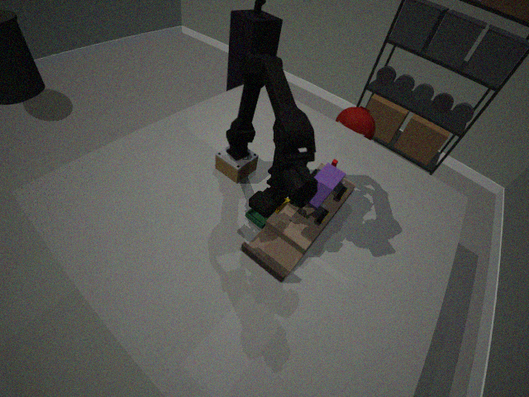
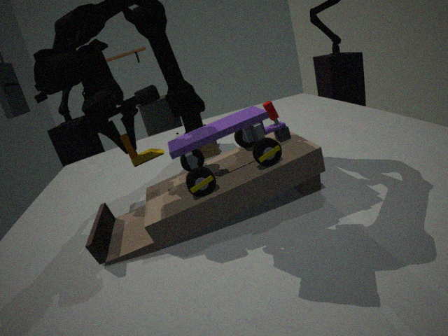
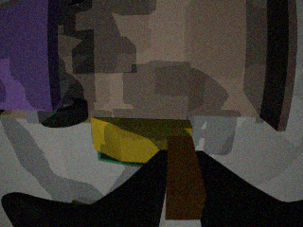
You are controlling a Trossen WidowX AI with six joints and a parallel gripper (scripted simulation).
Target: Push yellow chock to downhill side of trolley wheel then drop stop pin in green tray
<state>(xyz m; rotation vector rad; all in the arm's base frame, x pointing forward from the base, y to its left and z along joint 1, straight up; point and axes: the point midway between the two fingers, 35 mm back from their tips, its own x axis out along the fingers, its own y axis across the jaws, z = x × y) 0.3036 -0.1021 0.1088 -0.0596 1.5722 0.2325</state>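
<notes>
My gripper tip is 2 cm past the red-headed stop pin, 29 cm to the right of it and 1 cm above it. Also, from my gripper tip: green tray (7 cm behind, 4 cm to the left, 15 cm below); then yellow chock (2 cm to the left, 1 cm below); then dark lip (7 cm ahead, 9 cm to the right, 12 cm below).
</notes>
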